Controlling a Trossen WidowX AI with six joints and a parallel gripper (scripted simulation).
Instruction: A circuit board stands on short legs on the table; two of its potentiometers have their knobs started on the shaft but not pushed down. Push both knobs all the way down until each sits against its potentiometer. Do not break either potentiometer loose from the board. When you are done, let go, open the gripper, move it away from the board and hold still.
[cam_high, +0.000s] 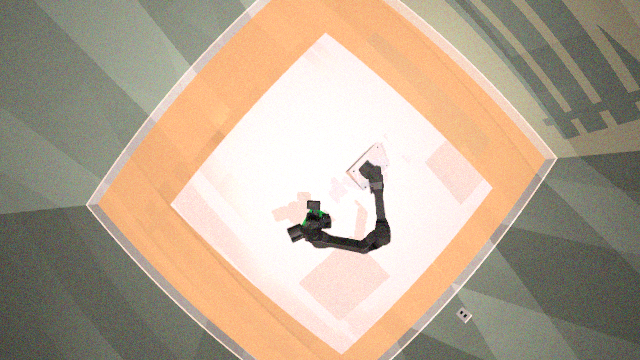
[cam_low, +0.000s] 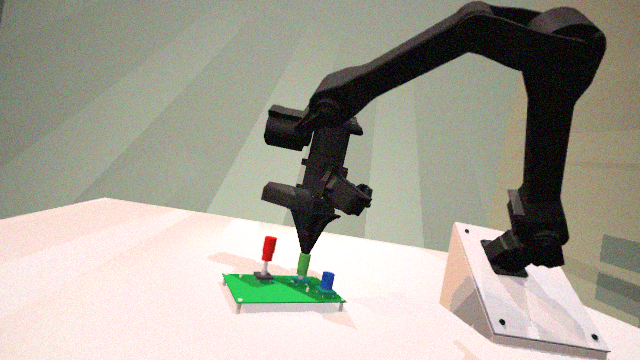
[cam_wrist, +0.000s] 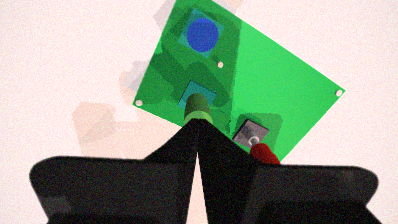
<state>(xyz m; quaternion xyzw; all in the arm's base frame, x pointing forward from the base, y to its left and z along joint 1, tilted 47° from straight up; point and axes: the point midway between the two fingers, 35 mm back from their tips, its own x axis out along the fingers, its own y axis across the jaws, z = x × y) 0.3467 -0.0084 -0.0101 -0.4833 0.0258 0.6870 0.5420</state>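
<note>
The green knob is 20 mm below my gripper tip. Also, from my gripper tip: red knob: 60 mm ahead, 10 mm to the left.
</note>
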